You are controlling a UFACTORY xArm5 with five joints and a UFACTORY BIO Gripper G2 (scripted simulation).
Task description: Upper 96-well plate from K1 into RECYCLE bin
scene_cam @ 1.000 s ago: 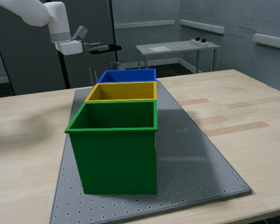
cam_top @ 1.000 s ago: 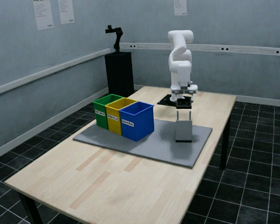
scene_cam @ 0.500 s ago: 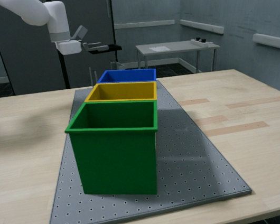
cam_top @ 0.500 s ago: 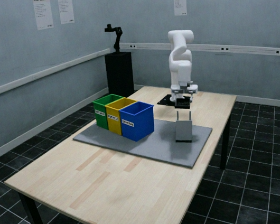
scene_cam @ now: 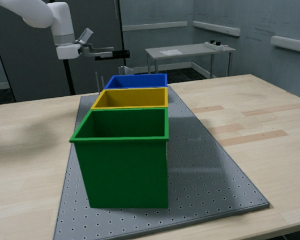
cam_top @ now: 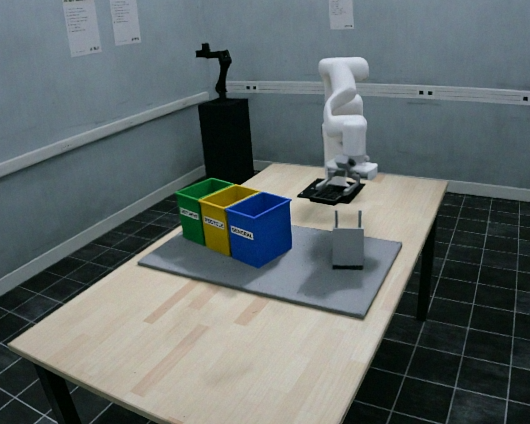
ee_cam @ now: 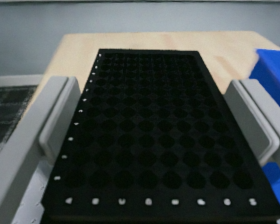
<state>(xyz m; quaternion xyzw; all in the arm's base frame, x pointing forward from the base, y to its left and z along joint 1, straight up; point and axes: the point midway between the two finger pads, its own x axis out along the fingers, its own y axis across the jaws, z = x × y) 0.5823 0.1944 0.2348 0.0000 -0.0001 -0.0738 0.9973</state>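
Now: hand 36 cm to the left of the yellow recycle bin, 14 cm above it and 4 cm short of it. Also, from my hand: green bin: 49 cm to the right, 14 cm below; then blue bin: 23 cm to the right, 14 cm below, 7 cm ahead; then black 96-well plate: 2 cm ahead, 1 cm below.
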